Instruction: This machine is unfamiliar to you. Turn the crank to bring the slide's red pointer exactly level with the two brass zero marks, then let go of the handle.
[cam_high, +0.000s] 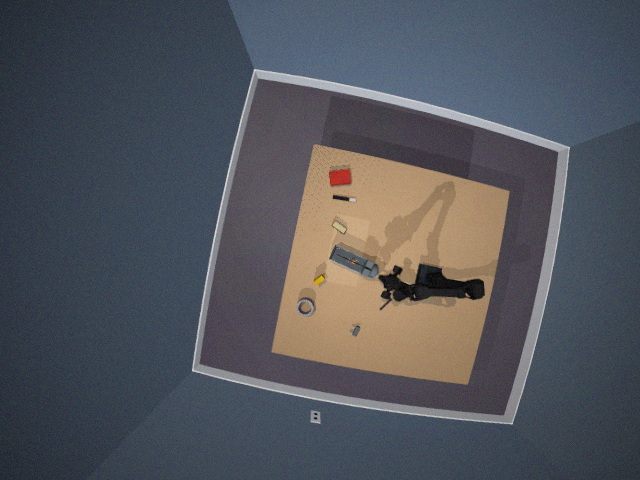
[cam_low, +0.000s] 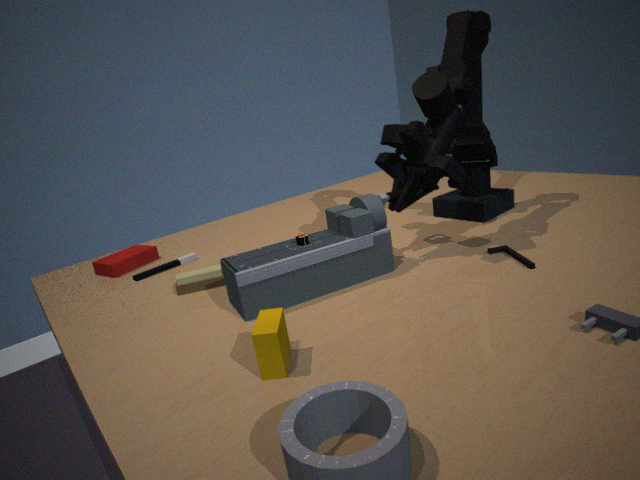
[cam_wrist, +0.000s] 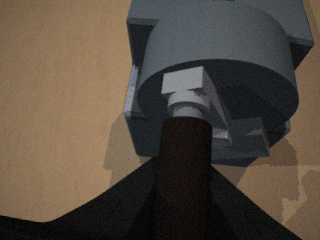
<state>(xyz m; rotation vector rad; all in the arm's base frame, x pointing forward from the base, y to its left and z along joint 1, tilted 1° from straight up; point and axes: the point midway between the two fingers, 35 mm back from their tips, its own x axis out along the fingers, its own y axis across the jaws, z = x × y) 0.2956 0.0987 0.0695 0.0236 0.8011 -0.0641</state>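
Right now the black crank handle is 2 cm behind my gripper tip and 2 cm above it. From my gripper tip the other things lie so: black hex key: 13 cm to the left, 13 cm behind, 9 cm below; then red pointer: 17 cm ahead, 3 cm to the right, 1 cm below; then yellow block: 30 cm ahead, 14 cm to the left, 6 cm below.
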